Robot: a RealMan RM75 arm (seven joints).
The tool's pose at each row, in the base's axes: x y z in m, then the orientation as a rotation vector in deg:
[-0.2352, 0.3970, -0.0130, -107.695, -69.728, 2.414]
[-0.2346, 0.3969, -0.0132, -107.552, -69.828, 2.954]
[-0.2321, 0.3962, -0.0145, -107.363, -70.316, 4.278]
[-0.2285, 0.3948, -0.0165, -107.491, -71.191, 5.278]
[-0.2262, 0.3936, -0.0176, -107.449, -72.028, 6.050]
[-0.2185, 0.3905, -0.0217, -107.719, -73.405, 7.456]
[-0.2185, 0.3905, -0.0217, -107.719, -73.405, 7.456]
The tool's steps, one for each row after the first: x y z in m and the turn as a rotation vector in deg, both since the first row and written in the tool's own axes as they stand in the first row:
[0.0002, 0.0006, -0.0002, 0.291, -0.346, 0.072]
[0.0004, 0.0034, -0.0010, 0.791, -1.374, 0.167]
[0.0004, 0.0075, -0.0023, 0.783, -2.502, 0.044]
[0.0003, 0.0101, -0.0034, 0.834, -3.421, -0.204]
[0.0003, 0.0189, -0.0063, 0.679, -5.111, -0.426]
[0.0003, 0.0189, -0.0063, 0.679, -5.111, -0.426]

